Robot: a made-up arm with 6 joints.
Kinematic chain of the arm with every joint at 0, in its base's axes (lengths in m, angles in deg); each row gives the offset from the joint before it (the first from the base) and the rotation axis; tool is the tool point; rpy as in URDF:
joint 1: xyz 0 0 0.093 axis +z
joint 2: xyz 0 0 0 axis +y
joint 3: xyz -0.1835 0 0.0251 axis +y
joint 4: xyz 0.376 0 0.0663 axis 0.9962 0 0.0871
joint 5: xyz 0 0 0 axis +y
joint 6: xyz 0.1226 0 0.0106 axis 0.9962 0 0.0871
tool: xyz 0 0 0 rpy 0 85 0
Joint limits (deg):
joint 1: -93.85..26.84
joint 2: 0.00..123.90
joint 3: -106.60..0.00
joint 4: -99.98..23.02
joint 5: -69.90..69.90
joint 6: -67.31..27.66
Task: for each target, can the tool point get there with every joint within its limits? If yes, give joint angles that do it. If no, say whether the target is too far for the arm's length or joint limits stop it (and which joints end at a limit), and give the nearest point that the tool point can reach.
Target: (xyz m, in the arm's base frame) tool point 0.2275 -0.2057 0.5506
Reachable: yes | joints -42.96 56.57 -74.33 -3.02 -43.85 -16.45
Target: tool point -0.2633 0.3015 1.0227
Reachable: no: too far | nearest point -0.1646 0.1885 0.6743 | short by 0.379 m
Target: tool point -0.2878 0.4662 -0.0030
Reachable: no: joint limits stop it (at a limit: joint 2, joint 3, joint 5) | nearest point -0.0804 0.1303 -0.0988 | short by 0.406 m
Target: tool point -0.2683 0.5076 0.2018
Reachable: no: joint limits stop it (at a limit: joint 2, joint 3, joint 5) | nearest point -0.2231 0.4221 0.4564 | short by 0.272 m
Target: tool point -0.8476 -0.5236 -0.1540
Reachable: no: too far | nearest point -0.1453 -0.4383 -0.0423 | short by 0.716 m
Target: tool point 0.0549 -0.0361 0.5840
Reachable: yes | joints -24.20 16.70 -77.96 -7.39 40.98 -42.15
